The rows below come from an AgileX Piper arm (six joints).
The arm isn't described. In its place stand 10 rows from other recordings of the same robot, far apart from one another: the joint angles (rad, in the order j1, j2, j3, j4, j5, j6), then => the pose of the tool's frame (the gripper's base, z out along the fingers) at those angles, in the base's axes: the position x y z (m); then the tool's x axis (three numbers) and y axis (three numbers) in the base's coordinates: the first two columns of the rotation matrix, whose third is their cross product.
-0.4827 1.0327 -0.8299 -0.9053 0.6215 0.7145 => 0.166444, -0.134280, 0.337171, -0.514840, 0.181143, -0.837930, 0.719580, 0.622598, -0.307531
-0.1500 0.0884 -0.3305 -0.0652 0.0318 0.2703 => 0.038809, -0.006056, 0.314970, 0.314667, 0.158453, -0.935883, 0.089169, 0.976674, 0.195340
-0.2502 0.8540 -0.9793 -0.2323 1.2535 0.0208 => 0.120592, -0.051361, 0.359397, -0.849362, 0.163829, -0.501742, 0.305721, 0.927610, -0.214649
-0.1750 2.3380 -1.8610 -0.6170 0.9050 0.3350 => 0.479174, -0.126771, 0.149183, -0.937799, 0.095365, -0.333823, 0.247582, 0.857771, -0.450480
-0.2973 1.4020 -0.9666 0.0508 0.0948 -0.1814 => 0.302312, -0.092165, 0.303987, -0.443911, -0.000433, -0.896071, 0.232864, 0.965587, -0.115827
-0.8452 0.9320 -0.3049 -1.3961 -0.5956 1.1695 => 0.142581, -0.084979, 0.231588, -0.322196, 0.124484, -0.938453, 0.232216, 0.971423, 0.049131
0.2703 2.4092 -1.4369 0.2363 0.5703 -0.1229 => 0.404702, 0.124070, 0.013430, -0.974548, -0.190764, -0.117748, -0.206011, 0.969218, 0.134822
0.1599 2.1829 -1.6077 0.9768 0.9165 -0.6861 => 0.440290, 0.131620, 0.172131, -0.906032, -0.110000, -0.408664, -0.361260, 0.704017, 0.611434
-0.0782 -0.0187 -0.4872 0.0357 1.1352 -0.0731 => -0.009255, 0.003679, 0.267806, -0.516208, -0.017696, -0.856281, 0.020535, 0.999243, -0.033030
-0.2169 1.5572 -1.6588 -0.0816 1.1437 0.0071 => 0.320287, -0.077494, 0.400548, -0.802998, 0.149627, -0.576893, 0.235134, 0.968990, -0.075967
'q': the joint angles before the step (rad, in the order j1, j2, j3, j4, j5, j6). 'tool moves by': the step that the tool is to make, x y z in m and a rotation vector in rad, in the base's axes. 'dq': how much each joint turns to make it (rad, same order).
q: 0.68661 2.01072 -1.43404 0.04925 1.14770 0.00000
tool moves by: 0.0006 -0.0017 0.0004 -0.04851 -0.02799 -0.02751
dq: 0.00813 -0.00001 -0.00185 -0.05765 0.01002 0.06303
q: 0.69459 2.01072 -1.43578 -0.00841 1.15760 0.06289
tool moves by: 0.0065 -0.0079 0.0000 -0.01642 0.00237 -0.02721
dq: -0.02428 0.00409 -0.00638 -0.01186 0.01461 0.00832
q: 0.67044 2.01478 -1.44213 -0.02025 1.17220 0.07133
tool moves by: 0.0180 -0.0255 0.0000 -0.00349 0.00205 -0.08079
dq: -0.08171 0.00009 -0.00001 -0.00180 0.00363 -0.00015
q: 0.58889 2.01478 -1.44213 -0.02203 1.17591 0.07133
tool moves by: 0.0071 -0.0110 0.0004 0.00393 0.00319 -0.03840
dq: -0.03571 -0.00009 -0.00158 0.00571 0.00223 -0.00001
